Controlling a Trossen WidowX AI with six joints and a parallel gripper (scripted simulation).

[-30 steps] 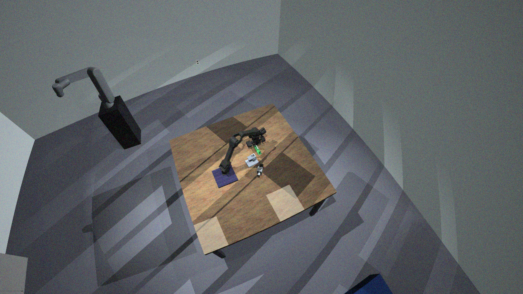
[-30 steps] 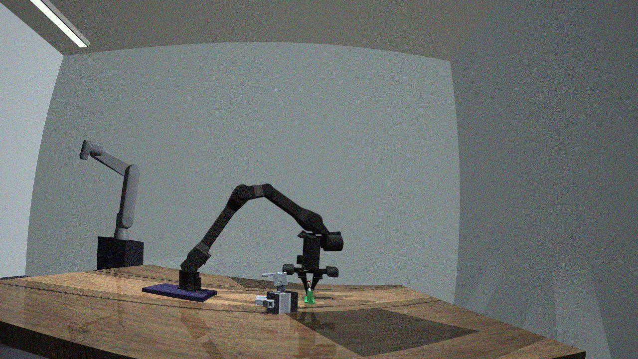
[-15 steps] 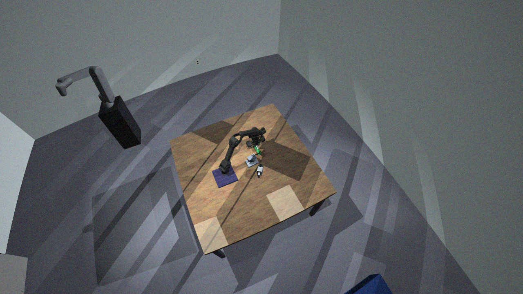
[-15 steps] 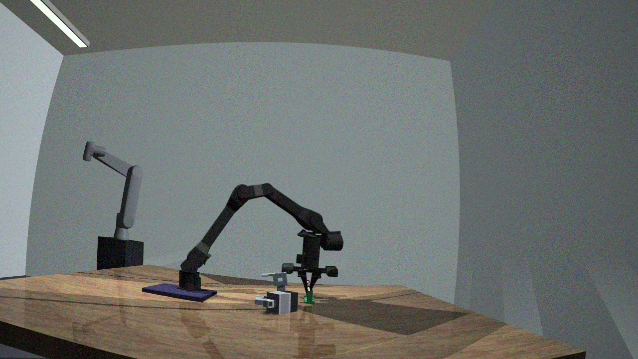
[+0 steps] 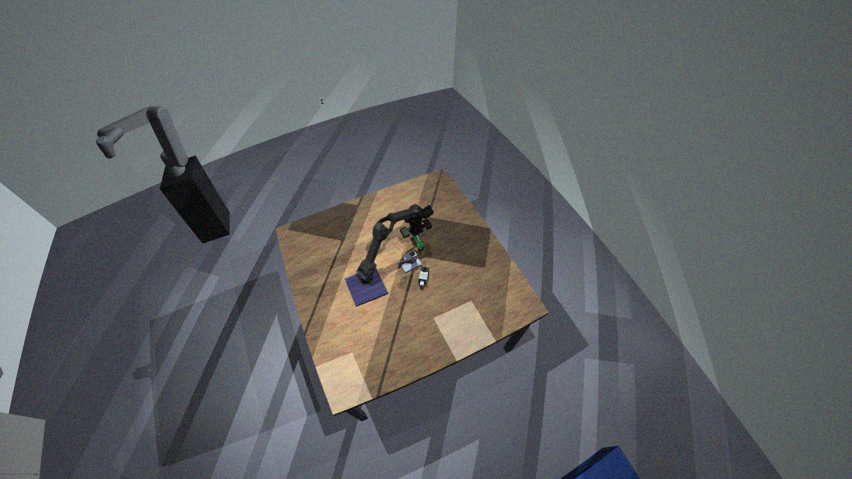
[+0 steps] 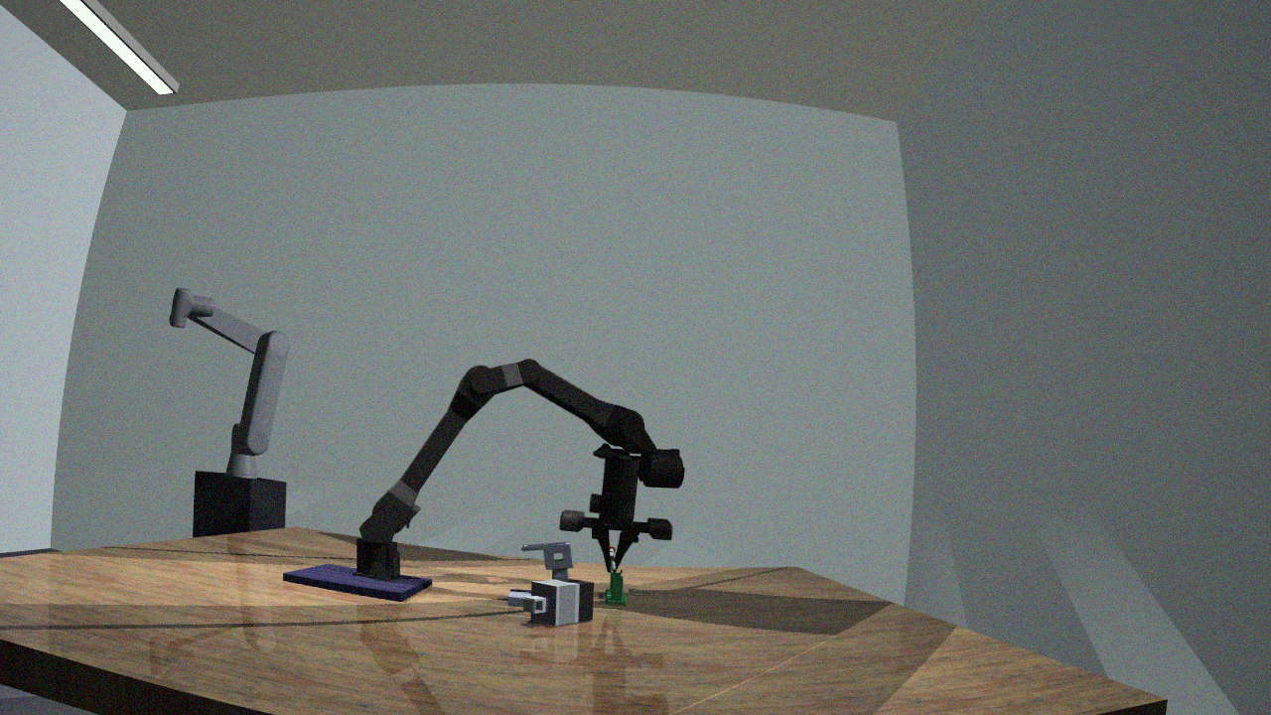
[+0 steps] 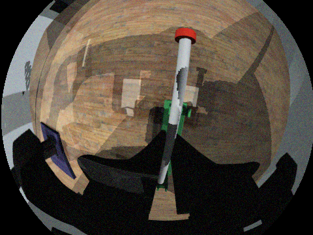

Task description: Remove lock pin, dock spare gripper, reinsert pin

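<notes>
Right now my gripper tip is 10 mm short of the green pin cradle, 30 mm to the left of it and 20 mm above it. Round my gripper tip: grey mount (80 mm behind, 160 mm to the right, 10 mm above); then spare gripper (60 mm behind, 290 mm to the right, 10 mm below).
</notes>
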